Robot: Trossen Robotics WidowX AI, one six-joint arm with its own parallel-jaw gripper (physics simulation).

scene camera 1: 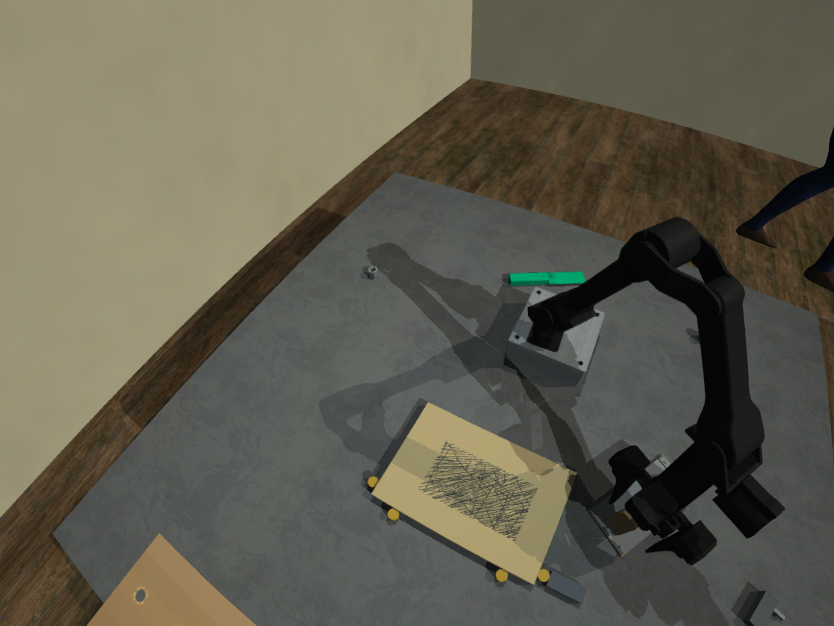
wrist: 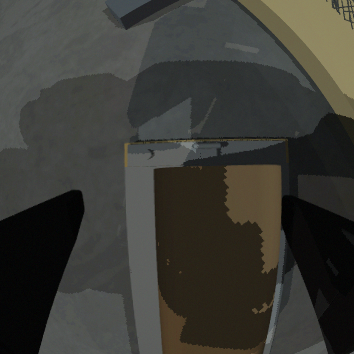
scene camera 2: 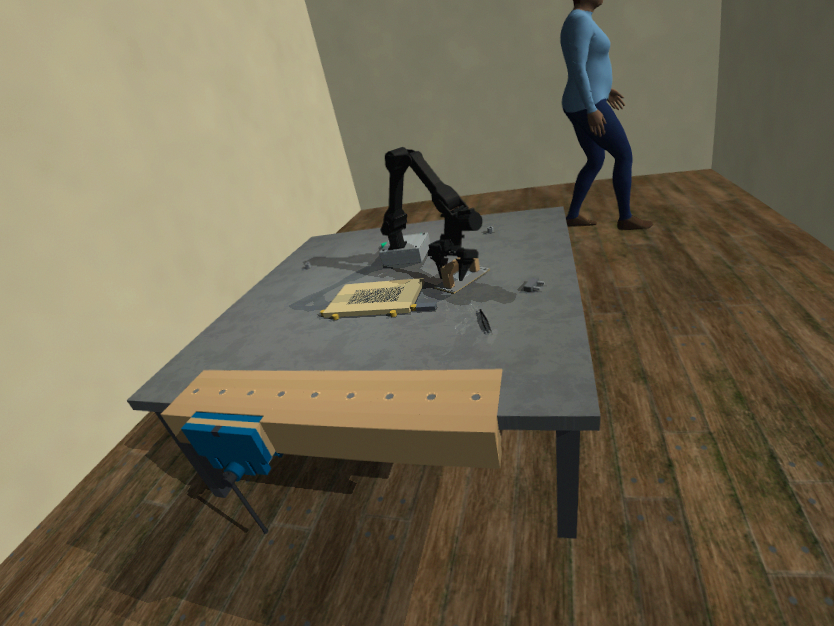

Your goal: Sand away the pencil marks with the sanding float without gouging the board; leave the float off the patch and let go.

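Where they show: gripper, between the fingertips: (scene camera 1: 628, 526) (wrist: 184, 203) (scene camera 2: 451, 280); arm's base, origin of its link: (scene camera 1: 545, 334) (scene camera 2: 397, 245).
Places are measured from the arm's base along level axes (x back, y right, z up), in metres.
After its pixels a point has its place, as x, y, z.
The sanding float, with a wooden handle (scene camera 1: 621, 522) {-0.291, -0.224, -0.017} (scene camera 2: 450, 273) {-0.293, -0.245, -0.006} (wrist: 210, 280) {-0.273, -0.242, 0.015} on a grey base plate (scene camera 1: 631, 540) {-0.302, -0.261, -0.056} (wrist: 141, 225) {-0.292, -0.271, -0.056}, lies on the table to the right of the board in the scene views. My gripper (scene camera 1: 634, 524) {-0.289, -0.242, -0.032} (scene camera 2: 453, 272) {-0.289, -0.242, -0.032} (wrist: 184, 203) {-0.289, -0.242, -0.032} is open and low over the float. Its fingers stand on either side of the handle, the right one much closer in the wrist view; whether it touches is unclear. The tan board (scene camera 1: 552, 522) {-0.328, -0.122, -0.042} (scene camera 2: 341, 298) {-0.322, 0.138, -0.042} (wrist: 327, 62) {-0.299, -0.128, -0.042} bears dark pencil marks (scene camera 1: 481, 488) {-0.323, 0.008, -0.041} (scene camera 2: 375, 295) (wrist: 345, 10) {-0.320, -0.067, -0.042} across its middle.
A dark grey block (scene camera 1: 564, 586) {-0.414, -0.172, -0.046} (scene camera 2: 425, 307) {-0.425, -0.176, -0.048} (wrist: 145, 9) {-0.401, -0.188, -0.052} lies by the board's corner. Yellow pegs (scene camera 1: 393, 514) {-0.426, 0.124, -0.046} line its edge. A green bar (scene camera 1: 547, 278) {0.197, 0.039, -0.044} lies behind the arm base (scene camera 1: 555, 367) {-0.050, -0.040, -0.025}. A small grey fitting (scene camera 1: 759, 606) {-0.331, -0.485, -0.044} (scene camera 2: 532, 286) {-0.358, -0.496, -0.047} and a black slim thing (scene camera 2: 483, 321) {-0.534, -0.357, -0.049} lie on the table.
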